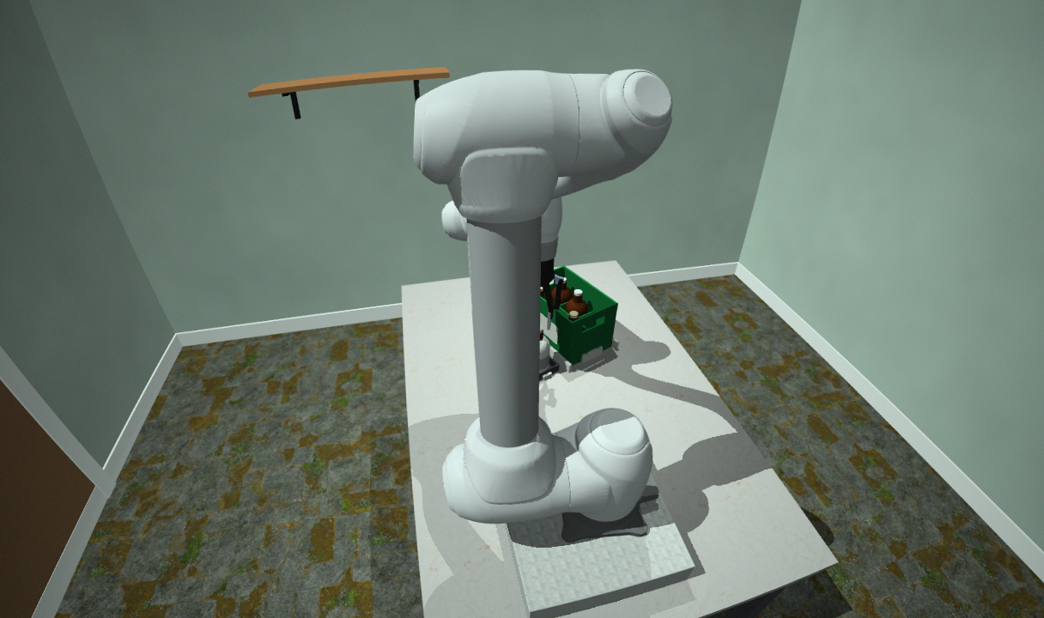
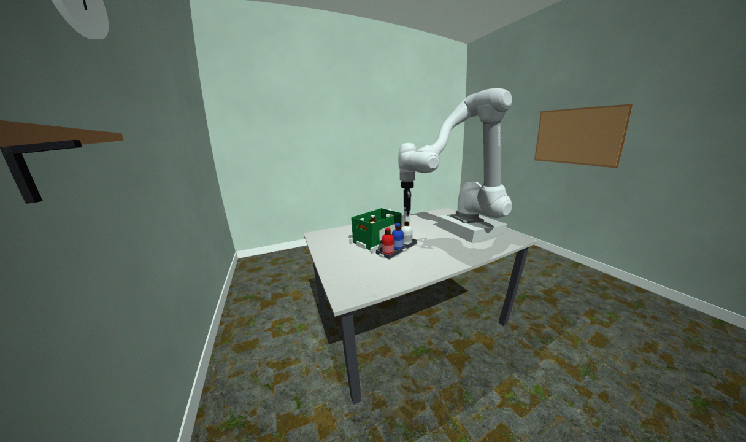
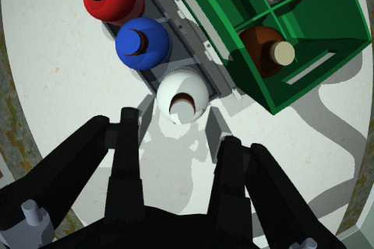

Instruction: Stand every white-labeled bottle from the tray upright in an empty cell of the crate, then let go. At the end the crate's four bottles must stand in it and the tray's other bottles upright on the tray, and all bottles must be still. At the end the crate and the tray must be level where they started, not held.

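The white-labeled bottle is 110 mm below my hand. The rest, counted from my hand: blue bottle 110 mm below, 80 mm ahead, 50 mm to the left; then red bottle 150 mm ahead, 110 mm below, 90 mm to the left; then dark tray 180 mm below, 80 mm ahead, 50 mm to the left.
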